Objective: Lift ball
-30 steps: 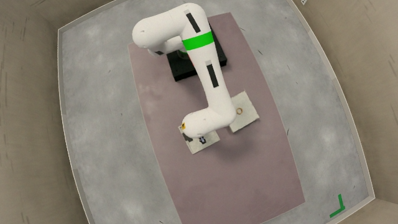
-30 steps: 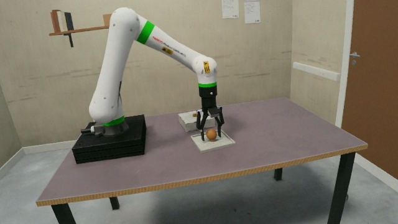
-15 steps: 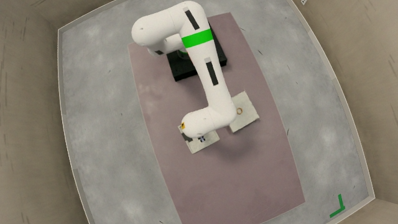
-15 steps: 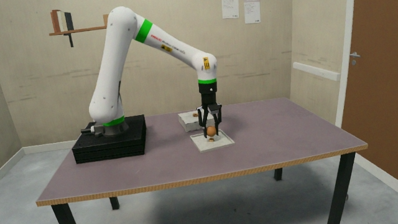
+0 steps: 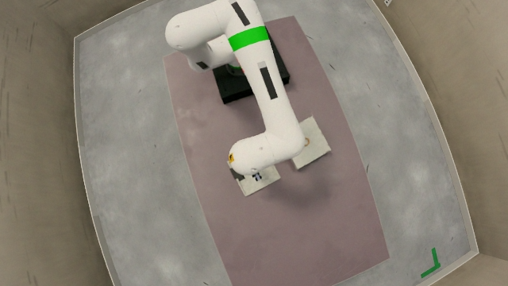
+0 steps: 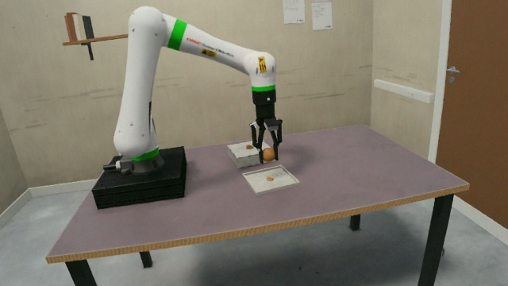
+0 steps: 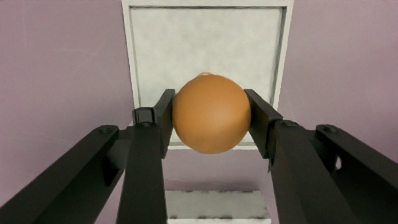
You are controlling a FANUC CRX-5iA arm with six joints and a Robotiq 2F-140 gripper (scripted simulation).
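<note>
Now: hand right at the ball. Also, from my hand: raised white block (5 cm behind, 27 cm to the left, 8 cm below); then tray (12 cm below).
</note>
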